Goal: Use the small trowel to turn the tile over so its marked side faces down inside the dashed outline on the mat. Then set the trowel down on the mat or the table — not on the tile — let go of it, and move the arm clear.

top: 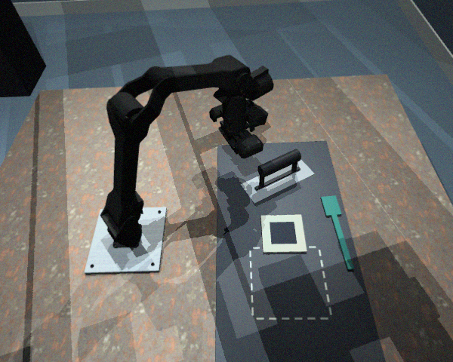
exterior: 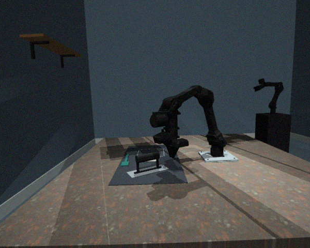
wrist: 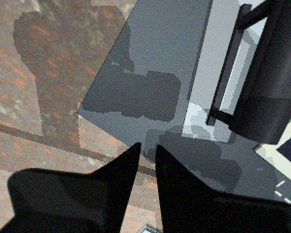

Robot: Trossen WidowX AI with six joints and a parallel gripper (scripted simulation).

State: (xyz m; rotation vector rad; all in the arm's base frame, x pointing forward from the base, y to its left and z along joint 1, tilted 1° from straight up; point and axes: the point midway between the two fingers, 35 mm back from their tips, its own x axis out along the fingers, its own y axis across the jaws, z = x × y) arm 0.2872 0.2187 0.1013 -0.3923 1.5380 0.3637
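My gripper tip is now 10 cm short of the dark trowel, 5 cm to the left of it and 4 cm above it. Round my gripper tip: grey mat: 22 cm to the right, 11 cm ahead, 10 cm below; tile: 22 cm to the right, 11 cm ahead, 8 cm below; green spatula-shaped tool: 25 cm ahead, 20 cm to the right, 8 cm below.
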